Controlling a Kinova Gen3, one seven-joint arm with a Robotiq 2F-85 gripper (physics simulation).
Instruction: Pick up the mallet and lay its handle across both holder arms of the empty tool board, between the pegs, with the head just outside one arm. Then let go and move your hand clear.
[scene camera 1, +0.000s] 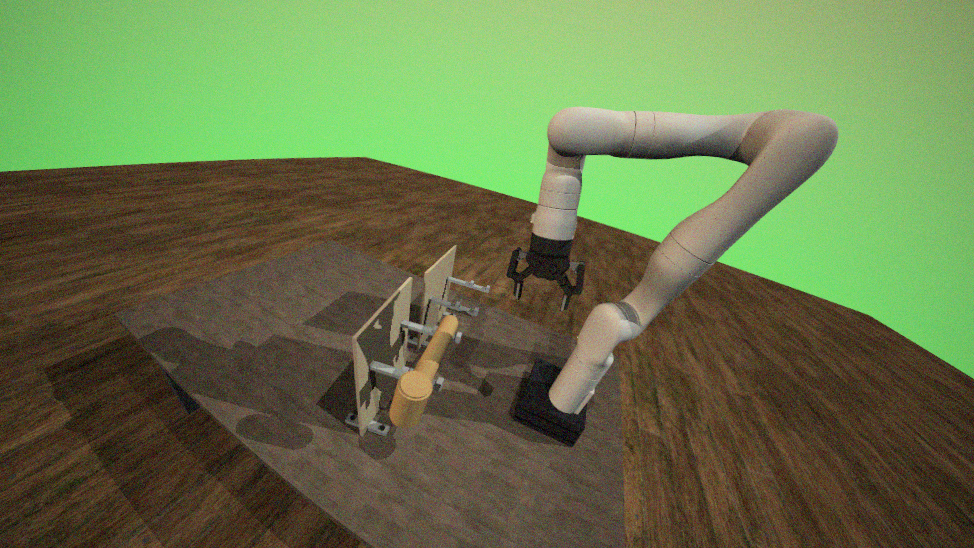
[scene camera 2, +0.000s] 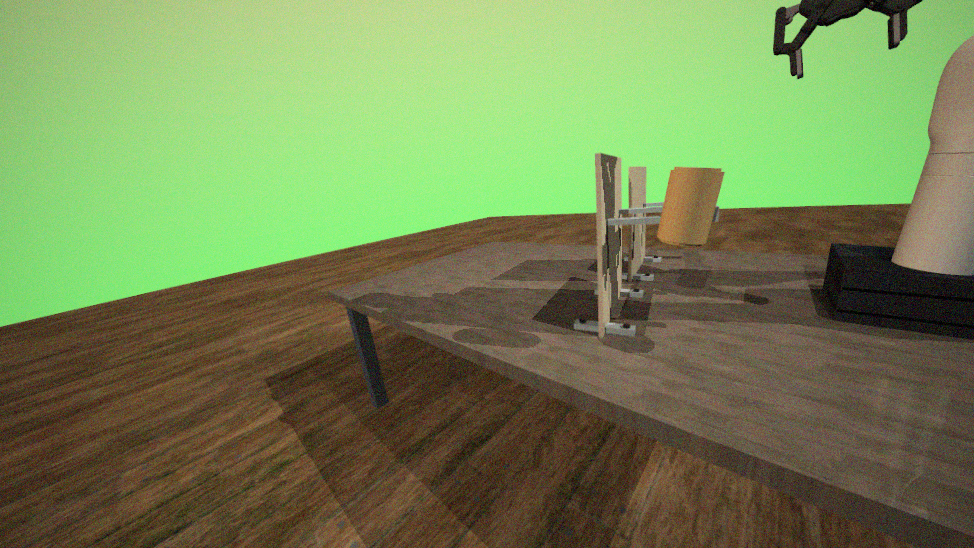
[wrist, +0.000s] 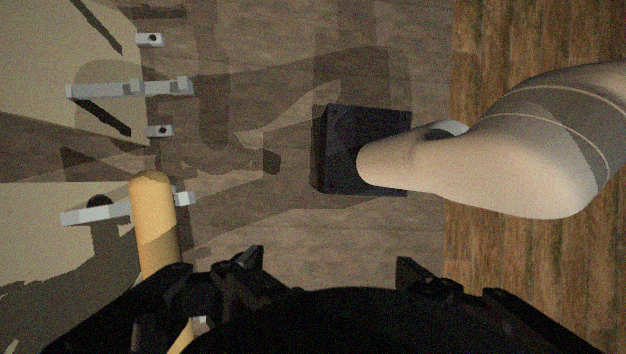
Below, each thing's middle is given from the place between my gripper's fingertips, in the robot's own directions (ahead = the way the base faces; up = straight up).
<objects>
Now: the wooden mallet (scene camera 2: 692, 193) 170 mm below my hand, 170 mm ahead of it and 90 mm to the left of it.
</objects>
